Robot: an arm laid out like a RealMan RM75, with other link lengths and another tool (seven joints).
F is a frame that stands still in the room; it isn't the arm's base.
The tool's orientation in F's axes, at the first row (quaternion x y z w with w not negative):
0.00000, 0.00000, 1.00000, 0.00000
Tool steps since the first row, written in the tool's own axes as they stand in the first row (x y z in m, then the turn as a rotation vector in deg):
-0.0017, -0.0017, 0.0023, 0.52, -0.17, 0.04
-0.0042, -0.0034, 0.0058, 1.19, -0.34, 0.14
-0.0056, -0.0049, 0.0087, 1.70, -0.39, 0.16
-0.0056, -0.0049, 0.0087, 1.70, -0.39, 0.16
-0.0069, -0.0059, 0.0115, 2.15, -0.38, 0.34
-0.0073, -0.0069, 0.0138, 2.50, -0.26, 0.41
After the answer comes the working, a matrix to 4 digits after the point.
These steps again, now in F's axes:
0.0017, 0.0017, 0.0023, -0.52, 0.17, 0.04
0.0042, 0.0034, 0.0058, -1.19, 0.34, 0.14
0.0056, 0.0049, 0.0087, -1.70, 0.39, 0.16
0.0056, 0.0049, 0.0087, -1.70, 0.39, 0.16
0.0069, 0.0059, 0.0115, -2.15, 0.38, 0.34
0.0073, 0.0069, 0.0138, -2.50, 0.26, 0.41

The tool's axes in the first row as the columns of a matrix, in F's axes (rounded; the answer above uses it unrounded):
-1.0000, 0.0000, 0.0000
0.0000, -1.0000, 0.0000
0.0000, 0.0000, 1.0000

